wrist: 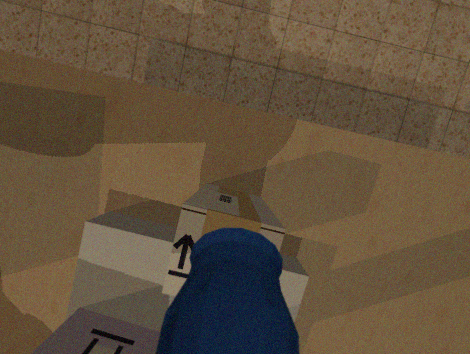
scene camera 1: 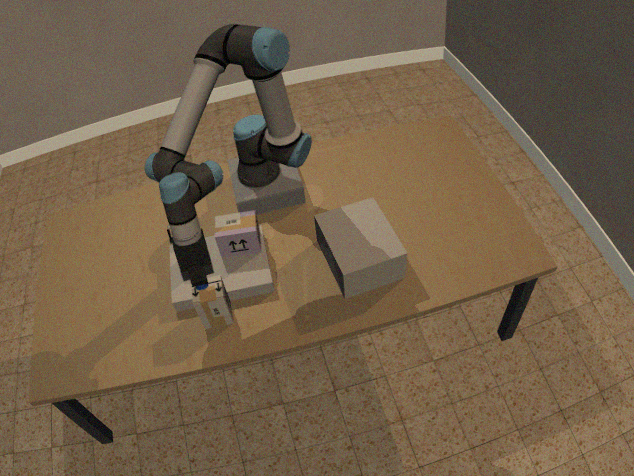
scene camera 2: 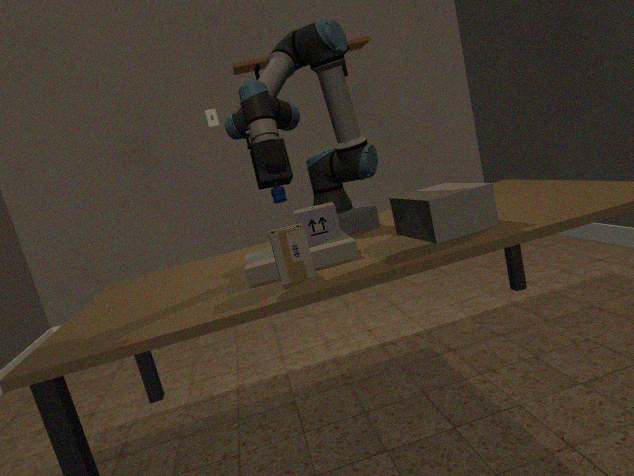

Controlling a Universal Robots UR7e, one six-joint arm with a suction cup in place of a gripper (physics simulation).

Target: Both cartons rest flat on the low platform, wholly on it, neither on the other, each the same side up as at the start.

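Places are measured from the arm's base along level axes (x back, y right, z up), in centimetres.
Pixels of known places: hand at its tool point: point(wrist: 235, 265) point(scene camera 1: 202, 286) point(scene camera 2: 280, 201); arm's base at its link origin: point(scene camera 1: 258, 172).
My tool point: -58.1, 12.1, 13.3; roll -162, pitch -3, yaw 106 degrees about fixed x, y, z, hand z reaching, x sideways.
Ahead of a thing's pixels: the offset from my tool point to its middle, as dx, dy, dz. Level surfaces: height alone.
The lilac carton {+28.1, -6.4, -11.7} point(scene camera 1: 238, 245) point(scene camera 2: 318, 225) point(wrist: 75, 335) stands upright on the low platform {+21.3, +1.0, -19.1} point(scene camera 1: 250, 282) point(scene camera 2: 337, 253) point(wrist: 120, 245), arrows on its side pointing up. The white carton with tan tape {+4.7, +1.0, -14.8} point(scene camera 1: 215, 308) point(scene camera 2: 294, 256) point(wrist: 232, 220) stands on end on the table at the platform's front edge, its top above the platform's top. Arrows mark its top face. Whether it touches the platform I cannot tell. My suction cup point(scene camera 1: 202, 286) point(scene camera 2: 279, 198) point(wrist: 237, 237) is off and holds no carton; scene camera 2 shows it above the white carton with a gap between.
A large grey box {+21.7, -43.7, -15.5} point(scene camera 1: 363, 245) point(scene camera 2: 463, 211) stands on the table {dz -21.5} point(scene camera 1: 435, 169) point(scene camera 2: 168, 307) to the right of the platform in both scene views. The arm's base block point(scene camera 1: 271, 199) point(scene camera 2: 361, 220) is behind the platform. The table's front edge runs close before the white carton.
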